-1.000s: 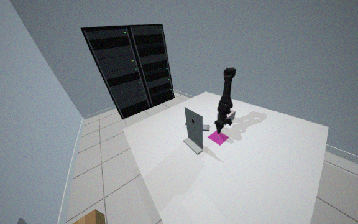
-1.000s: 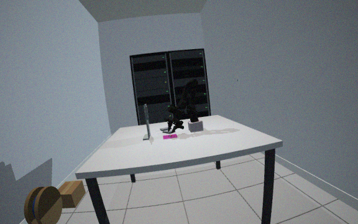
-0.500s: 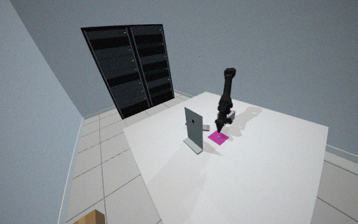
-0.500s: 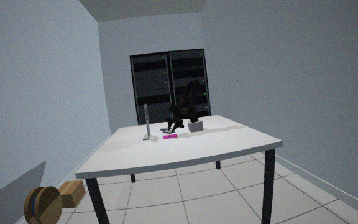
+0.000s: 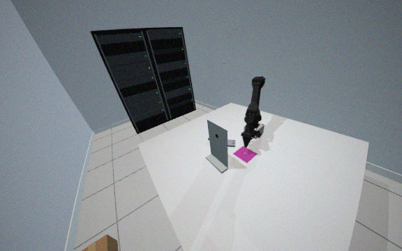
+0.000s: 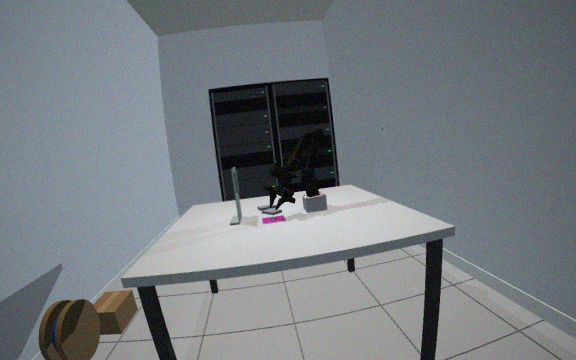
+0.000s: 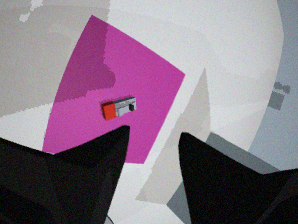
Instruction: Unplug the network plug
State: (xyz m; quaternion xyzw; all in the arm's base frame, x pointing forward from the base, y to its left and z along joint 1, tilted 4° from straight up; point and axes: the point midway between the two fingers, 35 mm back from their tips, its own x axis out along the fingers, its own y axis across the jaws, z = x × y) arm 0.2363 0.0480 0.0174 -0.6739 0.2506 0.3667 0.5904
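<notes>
The network plug is 5 cm below my gripper tip. The rest, counted from my gripper tip: upright grey panel: 18 cm ahead, 11 cm to the right, 8 cm above; then magenta marked square: 6 cm below.
</notes>
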